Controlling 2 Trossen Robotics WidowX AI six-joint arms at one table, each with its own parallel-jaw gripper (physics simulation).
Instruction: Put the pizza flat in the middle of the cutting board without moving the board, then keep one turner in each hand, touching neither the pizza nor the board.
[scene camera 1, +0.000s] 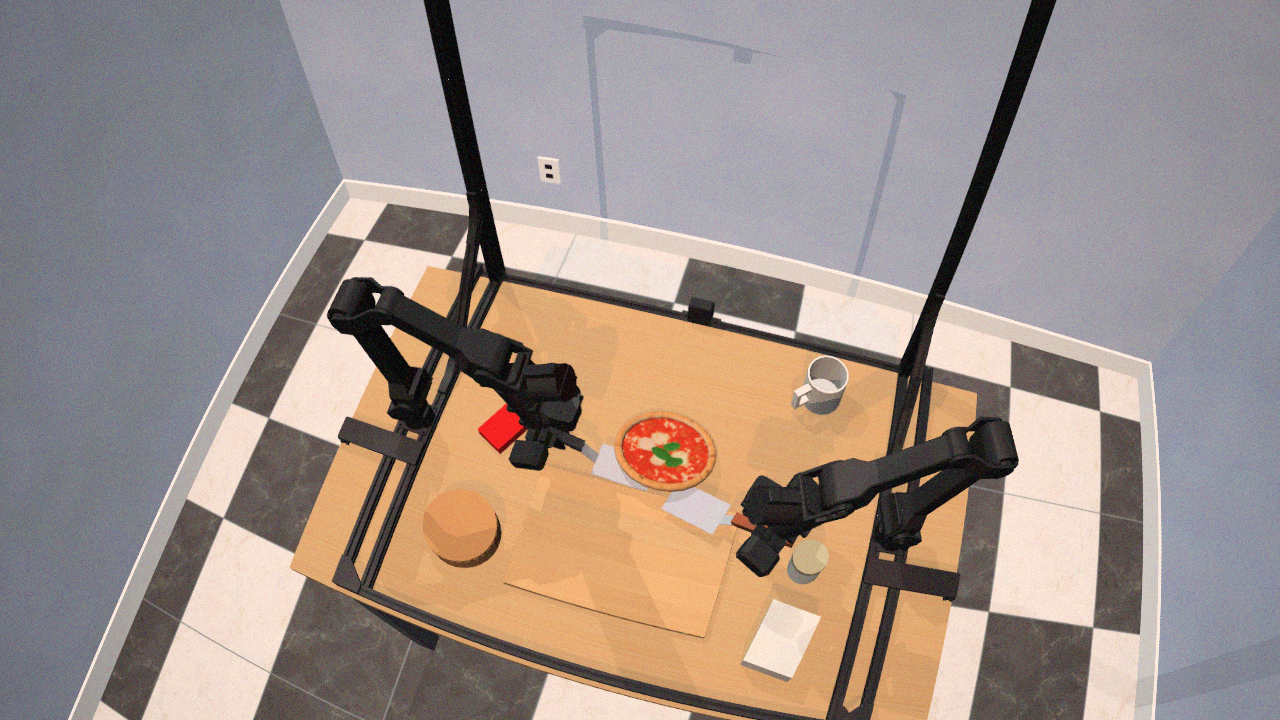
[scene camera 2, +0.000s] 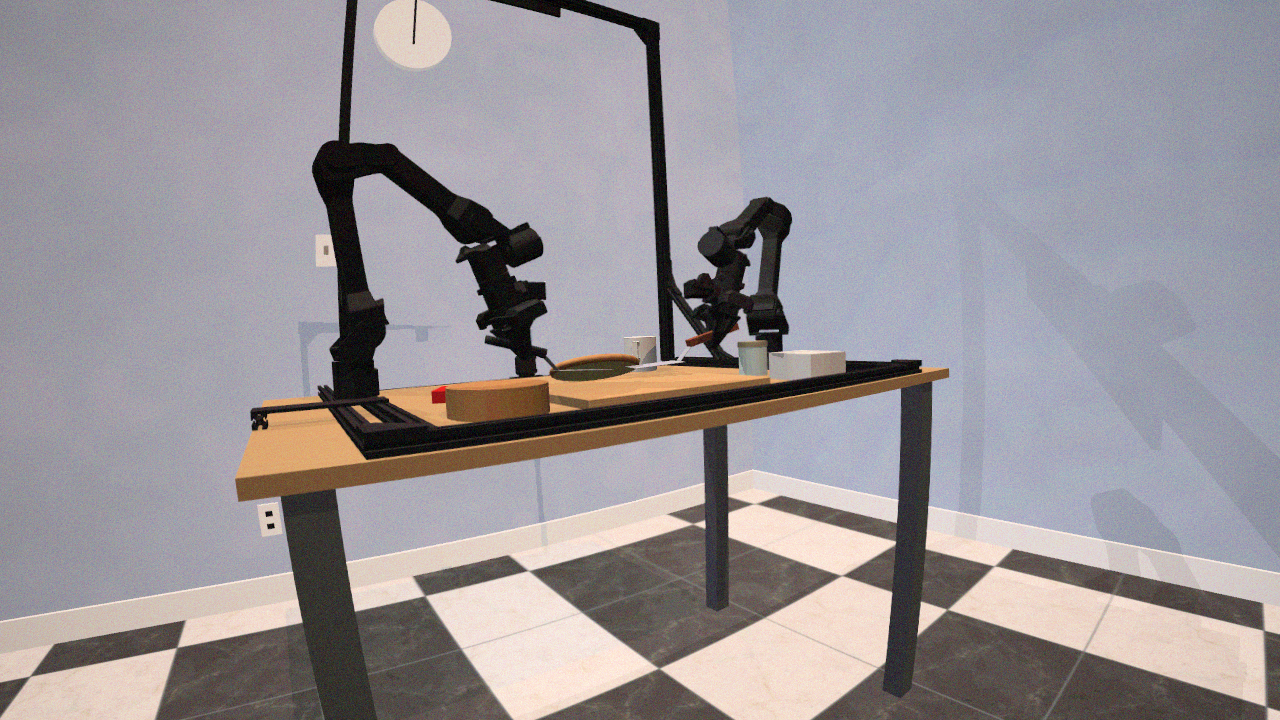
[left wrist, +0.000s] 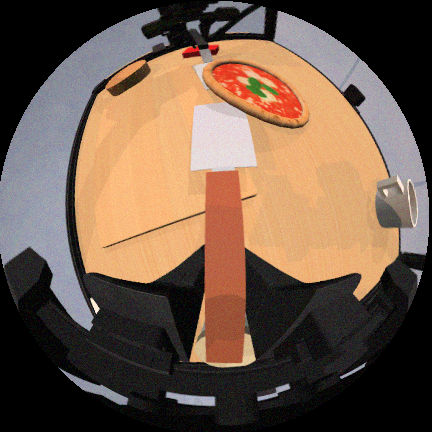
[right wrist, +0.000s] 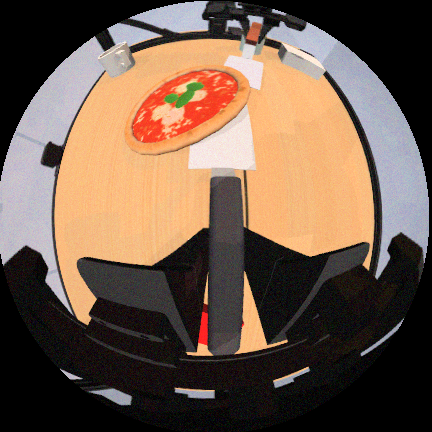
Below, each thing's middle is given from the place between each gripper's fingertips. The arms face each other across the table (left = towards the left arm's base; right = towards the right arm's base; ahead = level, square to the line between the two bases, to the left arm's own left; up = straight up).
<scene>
Now: the dark-handled turner (scene camera 1: 606, 466) 4 cm to the left of my right hand and 1 cm above it. The rest, counted from my right hand: pizza (scene camera 1: 665, 451) (5 cm behind, 17 cm to the left, 3 cm below); brown-handled turner (scene camera 1: 694, 506) (5 cm ahead, 31 cm to the left, 1 cm above); lidded jar (scene camera 1: 810, 557) (10 cm ahead, 46 cm to the left, 3 cm below).
I see the brown-handled turner 30 mm behind my left hand, 60 mm to the right of it and 10 mm above it. The rest, counted from my left hand: pizza: 130 mm behind, 200 mm to the right, 30 mm below; then dark-handled turner: 80 mm behind, 320 mm to the right, 10 mm above; then lidded jar: 20 mm ahead, 100 mm to the left, 30 mm below.
</scene>
